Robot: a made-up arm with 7 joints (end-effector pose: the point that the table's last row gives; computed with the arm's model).
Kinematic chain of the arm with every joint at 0, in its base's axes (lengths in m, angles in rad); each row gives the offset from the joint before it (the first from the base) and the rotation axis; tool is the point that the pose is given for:
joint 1: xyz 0 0 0.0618 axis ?
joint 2: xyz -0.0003 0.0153 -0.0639 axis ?
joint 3: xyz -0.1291 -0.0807 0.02 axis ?
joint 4: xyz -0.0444 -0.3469 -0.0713 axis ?
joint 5: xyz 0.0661 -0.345 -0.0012 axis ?
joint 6: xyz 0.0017 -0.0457 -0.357 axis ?
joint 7: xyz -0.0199 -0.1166 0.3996 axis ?
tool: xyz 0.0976 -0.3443 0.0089
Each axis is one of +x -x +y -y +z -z.
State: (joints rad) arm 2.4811 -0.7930 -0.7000 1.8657 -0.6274 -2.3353 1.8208
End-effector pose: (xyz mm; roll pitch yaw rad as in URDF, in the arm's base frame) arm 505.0 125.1 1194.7 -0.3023 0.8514 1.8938
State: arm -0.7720 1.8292 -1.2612 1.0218 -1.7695 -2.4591 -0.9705
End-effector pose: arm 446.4 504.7 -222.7 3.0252 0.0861 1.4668
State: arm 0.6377 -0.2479 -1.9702 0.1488 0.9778 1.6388 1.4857
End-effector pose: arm -209.4 -457.5 -140.2 -2.7702 -0.7851 1.0533
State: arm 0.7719 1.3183 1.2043 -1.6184 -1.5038 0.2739 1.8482
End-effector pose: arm 449.2 -339.1 -242.6 -0.9982 0.3192 -1.9354
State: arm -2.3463 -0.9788 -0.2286 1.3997 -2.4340 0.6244 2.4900
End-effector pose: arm 738.3 -462.7 -448.4 1.3313 0.5106 -0.1924
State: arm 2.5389 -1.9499 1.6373 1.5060 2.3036 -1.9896 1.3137
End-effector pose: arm 1125.8 316.5 -180.6 1.4182 0.0575 1.2354
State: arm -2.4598 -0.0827 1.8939 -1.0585 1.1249 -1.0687 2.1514
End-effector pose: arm 531.3 -1108.1 252.8 -1.1550 -0.6988 2.3737
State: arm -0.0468 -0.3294 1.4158 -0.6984 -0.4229 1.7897 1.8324
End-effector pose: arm -865.3 -685.8 122.7 -1.1818 -0.0315 1.6835
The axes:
joint 1: +y
joint 2: +z
joint 3: +y
joint 4: +y
joint 5: -z
joint 6: -y
joint 7: +z

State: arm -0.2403 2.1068 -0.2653 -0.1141 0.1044 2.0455 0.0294
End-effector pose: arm 1363.0 352.9 -325.9 -2.8531 -0.7966 -1.3541
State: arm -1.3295 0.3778 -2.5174 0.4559 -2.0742 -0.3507 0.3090
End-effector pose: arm -292.6 -307.8 76.1 2.8196 -0.2208 0.9977
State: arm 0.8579 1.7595 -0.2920 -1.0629 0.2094 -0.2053 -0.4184
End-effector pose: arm 744.3 48.0 -1010.3 1.4667 -0.0955 0.4741
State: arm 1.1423 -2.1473 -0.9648 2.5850 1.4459 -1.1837 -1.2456
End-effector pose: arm -251.2 598.4 943.0 -0.3841 -0.4639 0.3888
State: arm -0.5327 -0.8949 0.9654 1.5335 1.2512 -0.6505 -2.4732
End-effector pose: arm -503.0 -296.4 -511.9 2.7062 -0.5529 -0.5754
